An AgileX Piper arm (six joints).
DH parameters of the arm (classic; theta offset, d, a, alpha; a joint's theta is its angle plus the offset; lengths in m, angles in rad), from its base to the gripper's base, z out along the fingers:
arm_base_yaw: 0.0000 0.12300 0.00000 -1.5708
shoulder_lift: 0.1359 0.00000 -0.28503 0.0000
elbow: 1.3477 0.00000 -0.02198 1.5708
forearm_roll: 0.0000 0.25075 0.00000 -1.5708
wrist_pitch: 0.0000 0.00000 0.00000 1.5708
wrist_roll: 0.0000 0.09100 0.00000 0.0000
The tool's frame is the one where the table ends.
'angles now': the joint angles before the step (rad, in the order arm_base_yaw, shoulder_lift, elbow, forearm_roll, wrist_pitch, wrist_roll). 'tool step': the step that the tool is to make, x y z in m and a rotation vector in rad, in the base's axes. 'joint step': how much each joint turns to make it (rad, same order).
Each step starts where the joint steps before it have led.
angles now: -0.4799 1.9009 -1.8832 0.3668 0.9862 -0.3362
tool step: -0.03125 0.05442 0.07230 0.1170 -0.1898 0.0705
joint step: 0.0568 -0.1774 0.0120 0.1670 0.0342 0.0389
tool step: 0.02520 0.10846 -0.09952 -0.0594 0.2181 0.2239
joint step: 0.3227 0.0105 0.3272 -0.1317 -0.1672 0.0197
